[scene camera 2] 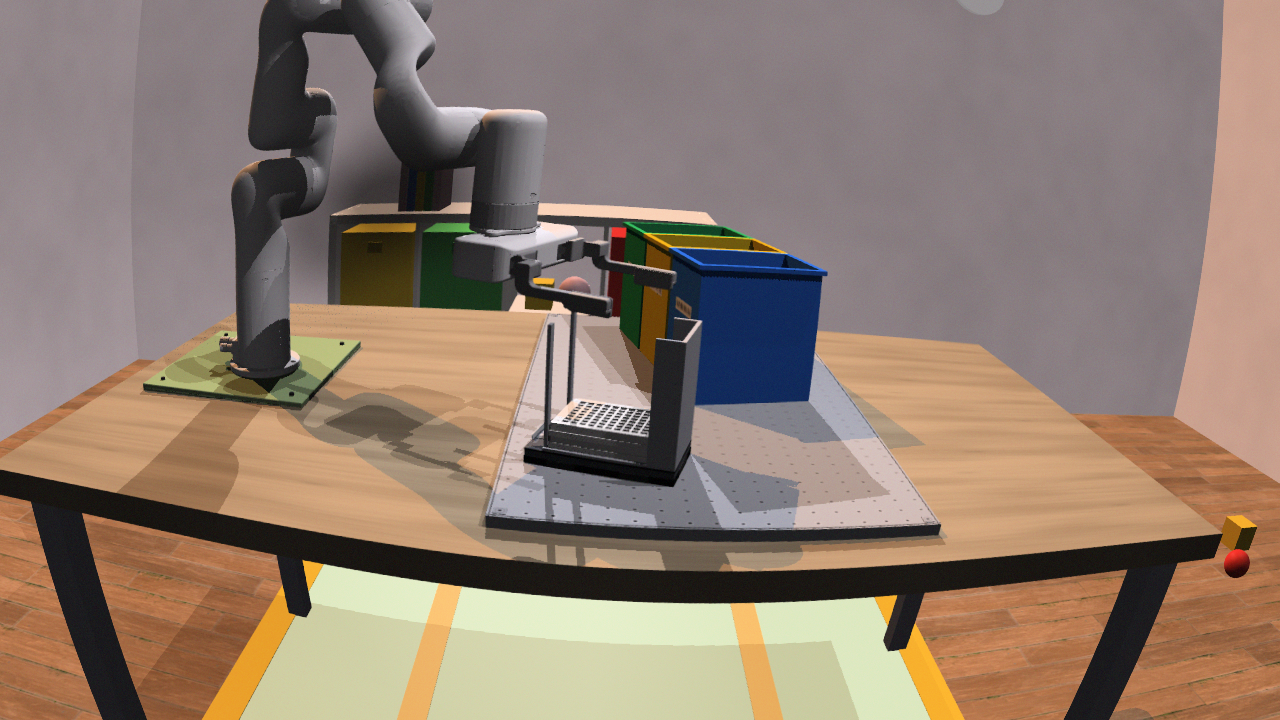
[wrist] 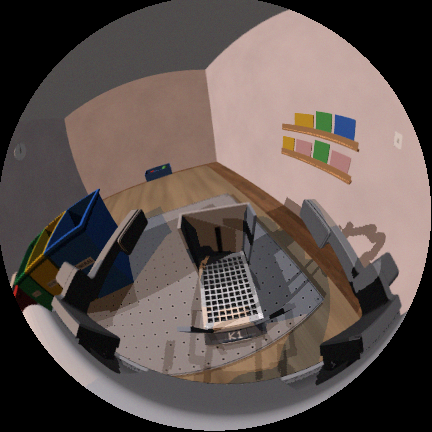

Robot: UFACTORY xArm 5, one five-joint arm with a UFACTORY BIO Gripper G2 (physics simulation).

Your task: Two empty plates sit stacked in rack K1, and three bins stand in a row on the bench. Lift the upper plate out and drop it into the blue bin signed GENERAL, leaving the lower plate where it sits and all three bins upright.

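Frame: origin at the arm's base, x ahead, y left, z up, level; centimetres.
Where they show: hand, tool point: (scene camera 2: 624, 290) (wrist: 220, 228); arm's base, link origin: (scene camera 2: 264, 365).
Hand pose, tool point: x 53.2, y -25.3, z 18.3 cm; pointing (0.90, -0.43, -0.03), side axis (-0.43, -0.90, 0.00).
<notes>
Things, the pixels of their top centre, and the offset from my tool point. "*": a spot on its surface instead. Level surfaces: height alone.
- rack K1, top centre: (wrist: 224, 258) (scene camera 2: 616, 321) dz -3.2, dx -0.5, dy +0.1 cm
- upper plate, top centre: (scene camera 2: 620, 418) (wrist: 226, 286) dz -13.3, dx +0.4, dy -0.2 cm
- lower plate's edge, surface spot: (scene camera 2: 595, 446) * dz -15.1, dx -2.1, dy -3.8 cm
- blue bin, top centre: (scene camera 2: 748, 258) (wrist: 71, 214) dz +0.0, dx +17.1, dy +26.2 cm
- yellow bin, top centre: (scene camera 2: 715, 242) (wrist: 43, 237) dz +0.0, dx +14.4, dy +39.0 cm
- green bin, surface spot: (scene camera 2: 631, 313) * dz -13.8, dx +3.6, dy +49.0 cm
- perforated board, surface height: dz -18.0 cm
- wooden bench, surface height: dz -19.3 cm
My gripper (scene camera 2: 636, 291) (wrist: 224, 226) is open and empty, pointing down above rack K1 (scene camera 2: 673, 398) (wrist: 216, 231). In the wrist view the rack lies between the two spread fingers, turned slightly. The upper plate (scene camera 2: 605, 416) (wrist: 231, 290), pale with a grid of wells, lies flat in the rack. The lower plate's edge (scene camera 2: 595, 446) shows beneath it. The blue bin (scene camera 2: 760, 340) (wrist: 95, 230) stands upright behind the rack, its sign partly visible. The yellow bin (scene camera 2: 656, 322) (wrist: 45, 270) and green bin (scene camera 2: 631, 313) (wrist: 30, 286) stand upright beyond it.
The rack has a tall wall at one end and thin upright posts (scene camera 2: 548, 385) at the other. Rack and bins stand on a perforated board (scene camera 2: 742, 514) (wrist: 145, 310) on the wooden bench (scene camera 2: 402, 501). The arm's green base plate (scene camera 2: 324, 365) is at the left.
</notes>
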